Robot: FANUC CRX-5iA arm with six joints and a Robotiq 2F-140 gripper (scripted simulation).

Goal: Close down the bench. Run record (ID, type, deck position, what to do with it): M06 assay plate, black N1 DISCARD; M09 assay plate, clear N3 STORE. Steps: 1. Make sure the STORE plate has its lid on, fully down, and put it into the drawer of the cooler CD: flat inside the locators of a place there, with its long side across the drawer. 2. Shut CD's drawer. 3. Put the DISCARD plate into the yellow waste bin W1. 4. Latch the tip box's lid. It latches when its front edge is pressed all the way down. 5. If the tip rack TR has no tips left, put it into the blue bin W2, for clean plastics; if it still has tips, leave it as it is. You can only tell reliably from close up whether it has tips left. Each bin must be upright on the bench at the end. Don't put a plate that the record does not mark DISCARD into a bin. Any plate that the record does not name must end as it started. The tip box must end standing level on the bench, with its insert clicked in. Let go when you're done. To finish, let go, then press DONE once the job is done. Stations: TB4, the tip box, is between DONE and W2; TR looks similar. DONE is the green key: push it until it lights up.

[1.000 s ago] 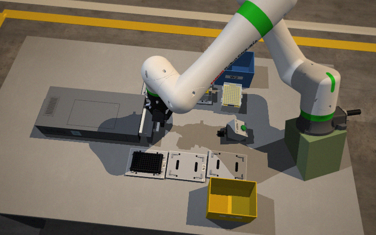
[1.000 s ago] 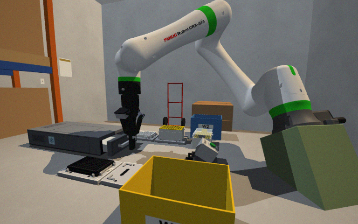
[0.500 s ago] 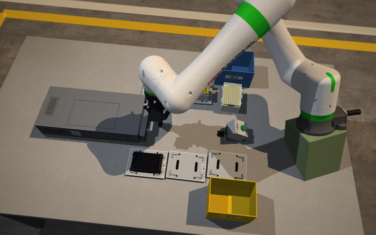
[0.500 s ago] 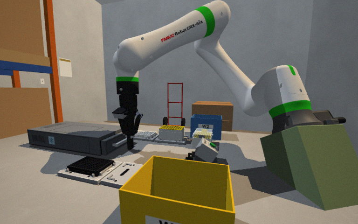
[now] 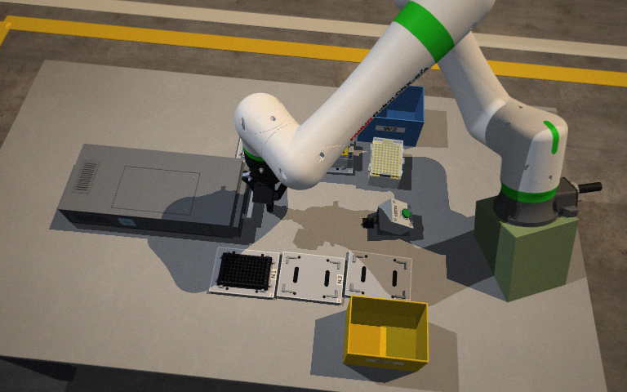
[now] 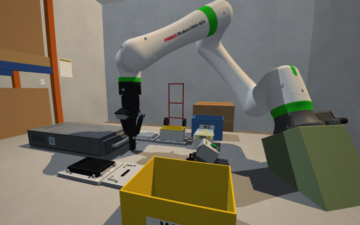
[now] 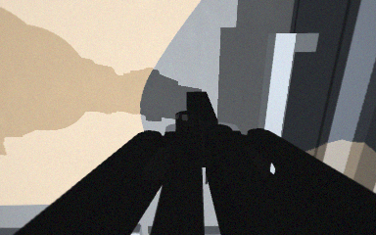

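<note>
My hand is 180 mm to the right of the black assay plate, 80 mm short of it and 20 mm above it. From my hand the other things lie so: tip rack TR (180 mm behind, 160 mm to the right, 10 mm above); cooler drawer (200 mm ahead, 40 mm to the right); white gridded plate (200 mm to the right, 20 mm below).
</note>
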